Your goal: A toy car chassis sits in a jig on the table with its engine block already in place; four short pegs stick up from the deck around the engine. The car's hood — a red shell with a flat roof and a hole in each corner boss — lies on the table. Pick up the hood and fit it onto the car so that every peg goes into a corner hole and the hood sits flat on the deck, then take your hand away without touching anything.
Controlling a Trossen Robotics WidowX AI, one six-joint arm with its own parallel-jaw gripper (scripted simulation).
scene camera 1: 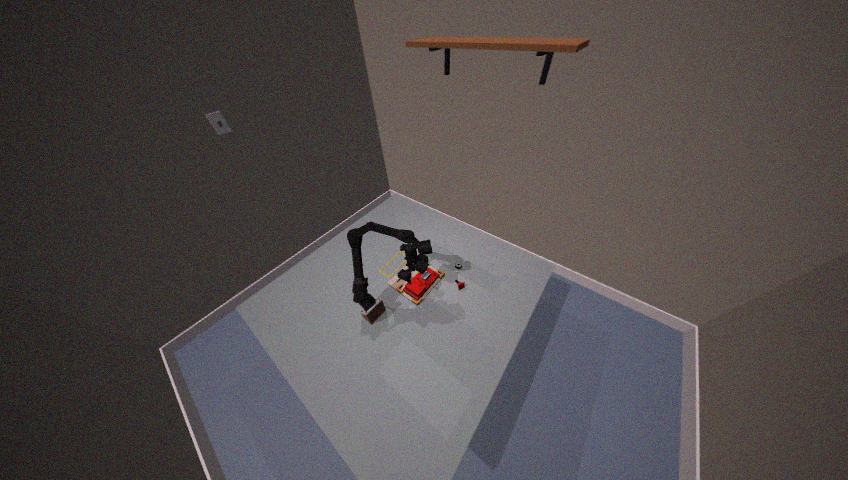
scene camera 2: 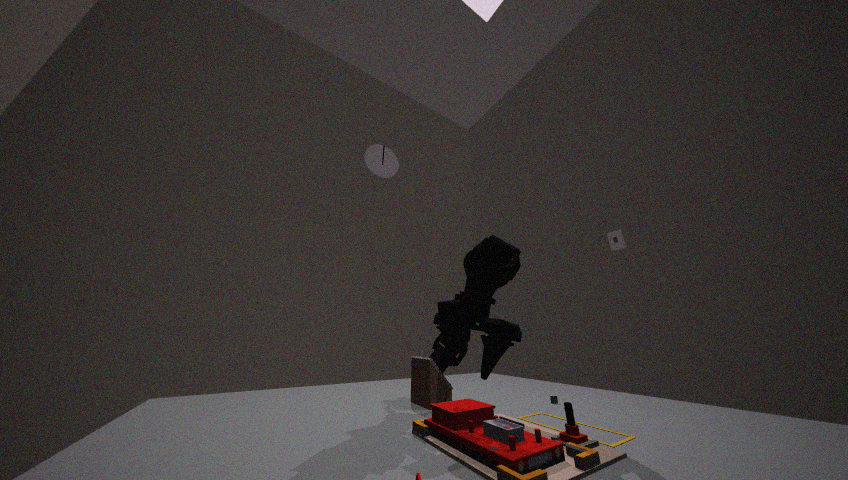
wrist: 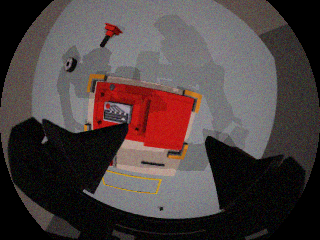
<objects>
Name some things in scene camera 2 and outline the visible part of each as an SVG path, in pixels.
The gripper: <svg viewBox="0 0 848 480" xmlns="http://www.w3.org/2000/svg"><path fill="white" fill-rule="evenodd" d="M465 287L464 292L455 294L454 300L438 302L438 313L435 315L433 323L439 325L436 327L444 338L447 366L453 365L464 333L458 332L458 330L467 328L483 331L488 334L488 336L480 335L484 344L481 379L486 380L510 346L514 346L514 343L511 342L521 342L522 332L519 325L502 319L489 318L490 306L496 302L492 298L492 292L476 287Z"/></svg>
A grey engine block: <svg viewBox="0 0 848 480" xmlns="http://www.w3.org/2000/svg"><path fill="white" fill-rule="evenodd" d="M483 421L485 436L509 445L509 435L515 436L515 444L525 441L524 428L521 425L500 418Z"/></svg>
</objects>
